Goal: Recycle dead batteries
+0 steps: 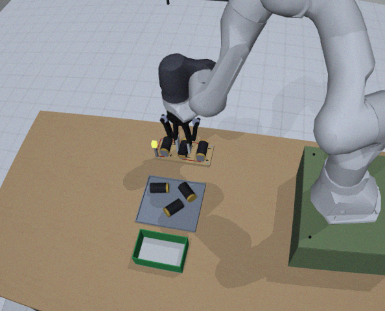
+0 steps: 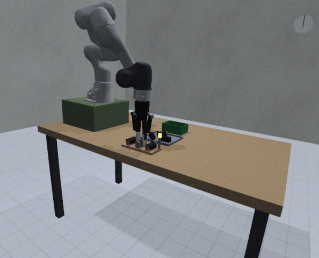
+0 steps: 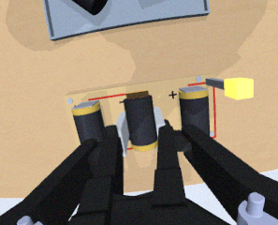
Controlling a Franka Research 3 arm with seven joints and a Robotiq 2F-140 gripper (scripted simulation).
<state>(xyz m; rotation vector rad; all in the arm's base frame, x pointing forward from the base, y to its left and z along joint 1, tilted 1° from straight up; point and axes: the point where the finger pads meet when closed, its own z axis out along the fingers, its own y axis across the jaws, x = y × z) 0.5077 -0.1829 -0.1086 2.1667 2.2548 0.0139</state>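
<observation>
Now: the holder board 4 cm below my hand. The rest, counted from my hand: bulb (9 cm ahead, 4 cm to the left, 3 cm above); grey bulb post (9 cm ahead, 4 cm to the left, 1 cm below); tray (21 cm to the left, 5 cm below, 1 cm behind).
</observation>
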